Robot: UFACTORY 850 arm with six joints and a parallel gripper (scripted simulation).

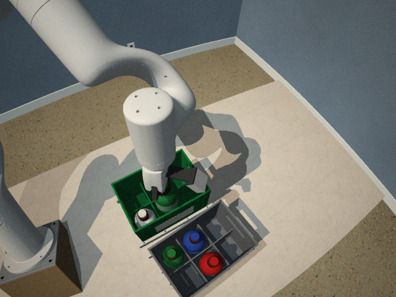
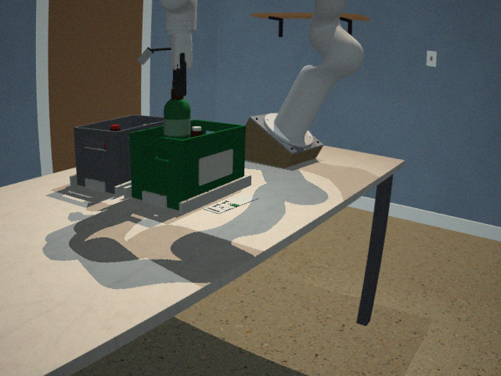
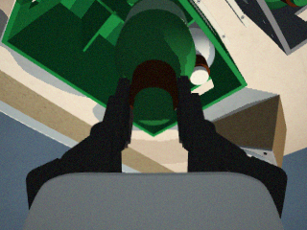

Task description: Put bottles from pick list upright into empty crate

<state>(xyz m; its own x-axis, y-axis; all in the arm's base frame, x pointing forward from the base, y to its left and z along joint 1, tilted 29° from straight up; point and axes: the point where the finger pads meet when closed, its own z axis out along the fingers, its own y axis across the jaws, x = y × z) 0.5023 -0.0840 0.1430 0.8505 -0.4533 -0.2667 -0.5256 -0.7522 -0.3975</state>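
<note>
Right now the green crate is 200 mm below my hand and 40 mm to the left of it. Round my hand: whitish bottle (200 mm below, 80 mm behind, 20 mm to the right); blue bottle (200 mm below, 140 mm to the right, 40 mm ahead); green bottle (200 mm below, 170 mm to the right, 40 mm behind).
</note>
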